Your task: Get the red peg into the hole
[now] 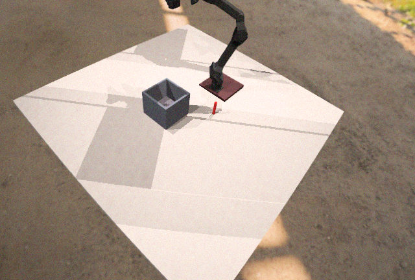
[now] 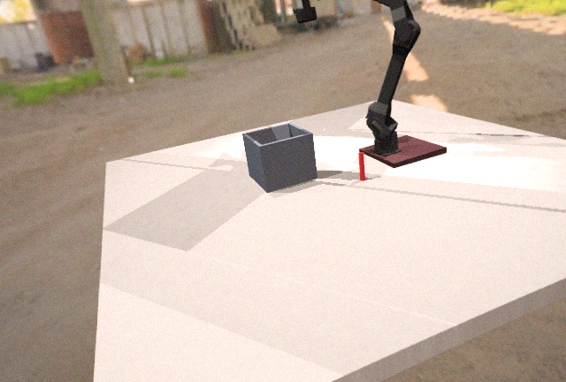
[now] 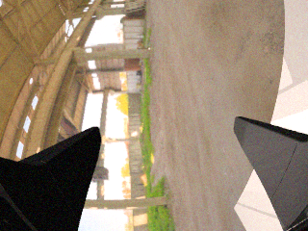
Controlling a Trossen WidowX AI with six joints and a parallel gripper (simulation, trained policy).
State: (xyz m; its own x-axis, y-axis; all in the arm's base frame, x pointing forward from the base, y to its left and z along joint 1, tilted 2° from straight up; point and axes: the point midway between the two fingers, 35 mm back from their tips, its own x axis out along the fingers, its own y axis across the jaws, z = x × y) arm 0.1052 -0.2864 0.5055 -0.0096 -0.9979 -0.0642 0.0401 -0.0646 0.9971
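Now: the red peg 46 cm below my gripper tip, 44 cm to the left of it and 5 cm ahead of it. Also, from my gripper tip: plate (46 cm below, 27 cm to the left, 22 cm ahead).
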